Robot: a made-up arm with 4 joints.
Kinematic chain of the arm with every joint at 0, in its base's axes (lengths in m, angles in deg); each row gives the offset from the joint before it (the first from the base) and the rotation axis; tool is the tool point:
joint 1: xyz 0 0 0.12 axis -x
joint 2: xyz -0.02 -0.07 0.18 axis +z
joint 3: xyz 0 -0.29 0.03 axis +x
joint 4: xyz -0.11 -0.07 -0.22 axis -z
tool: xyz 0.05 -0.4 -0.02
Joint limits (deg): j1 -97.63..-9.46 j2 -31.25..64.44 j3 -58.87..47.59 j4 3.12..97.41
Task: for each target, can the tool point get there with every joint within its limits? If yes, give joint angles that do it. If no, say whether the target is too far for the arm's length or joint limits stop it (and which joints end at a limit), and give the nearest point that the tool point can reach.
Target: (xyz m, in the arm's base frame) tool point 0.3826 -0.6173 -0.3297
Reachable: yes | joints -38.14 51.95 -7.47 34.89
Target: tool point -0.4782 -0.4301 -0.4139
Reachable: yes | joints -60.05 3.54 -31.81 79.82
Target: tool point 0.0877 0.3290 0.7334
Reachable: no: joint limits stop it (at a limit: joint 2, joint 3, joint 4) | nearest point -0.5410 0.0286 0.1734 | short by 0.894 m
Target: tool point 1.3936 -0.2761 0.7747
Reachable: no: too far | nearest point 0.6389 -0.5409 0.4707 | short by 0.856 m
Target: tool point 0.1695 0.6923 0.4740
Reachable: no: joint limits stop it (at a limit: joint 1, joint 2, joint 3, joint 4) | nearest point 0.3337 0.3416 -0.1671 | short by 0.749 m
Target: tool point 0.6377 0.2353 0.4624
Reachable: no: joint limits stop it (at a limit: joint 1, joint 2, joint 4) | nearest point 0.3381 0.3405 -0.1693 | short by 0.707 m
